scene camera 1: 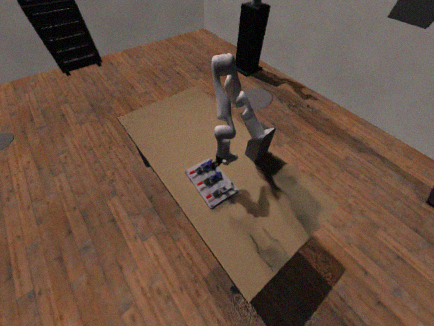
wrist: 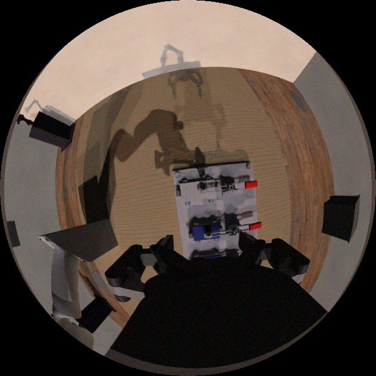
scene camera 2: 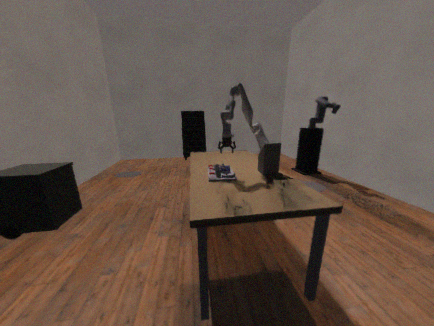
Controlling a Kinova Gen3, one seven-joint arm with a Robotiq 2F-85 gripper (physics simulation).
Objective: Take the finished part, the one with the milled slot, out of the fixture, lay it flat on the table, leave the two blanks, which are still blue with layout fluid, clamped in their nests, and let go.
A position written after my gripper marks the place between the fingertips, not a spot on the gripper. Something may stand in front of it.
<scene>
In view: my gripper [wrist: 206, 241] and a fixture plate [scene camera 1: 204, 190].
The fixture plate shows as well in the wrist view [wrist: 241, 205].
</scene>
